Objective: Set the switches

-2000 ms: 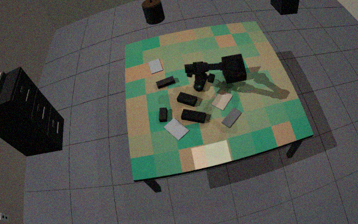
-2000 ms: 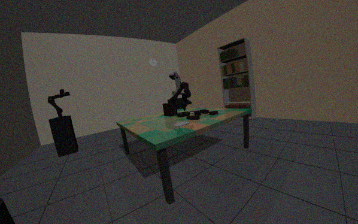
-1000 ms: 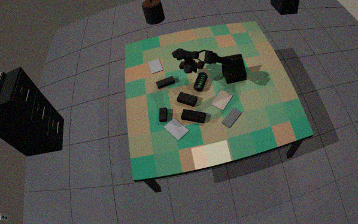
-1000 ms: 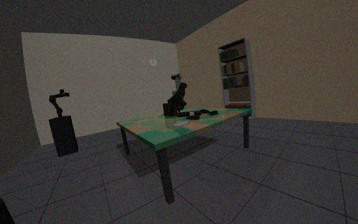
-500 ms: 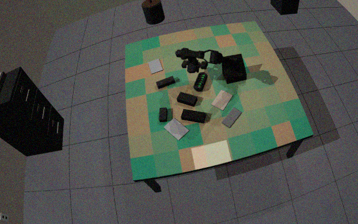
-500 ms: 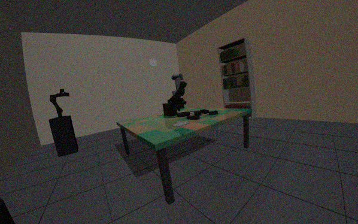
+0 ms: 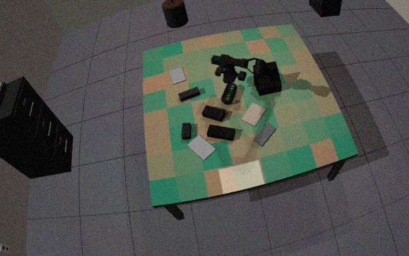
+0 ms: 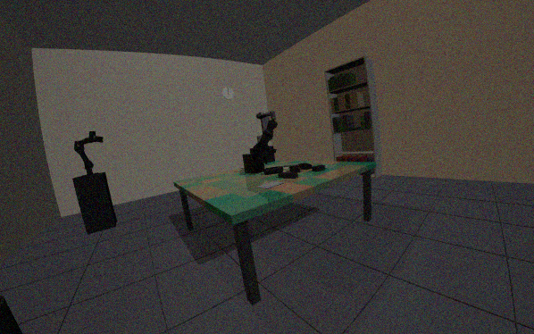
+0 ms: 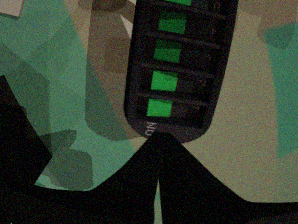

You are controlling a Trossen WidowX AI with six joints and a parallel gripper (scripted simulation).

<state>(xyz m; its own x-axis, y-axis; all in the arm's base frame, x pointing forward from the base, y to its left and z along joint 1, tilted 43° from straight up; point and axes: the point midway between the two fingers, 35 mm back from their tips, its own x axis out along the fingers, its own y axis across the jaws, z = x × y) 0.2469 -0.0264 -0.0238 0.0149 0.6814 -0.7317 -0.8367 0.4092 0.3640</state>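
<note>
The module lies 160 mm ahead of my gripper tip, 150 mm to the left of it and 60 mm below it.
</note>
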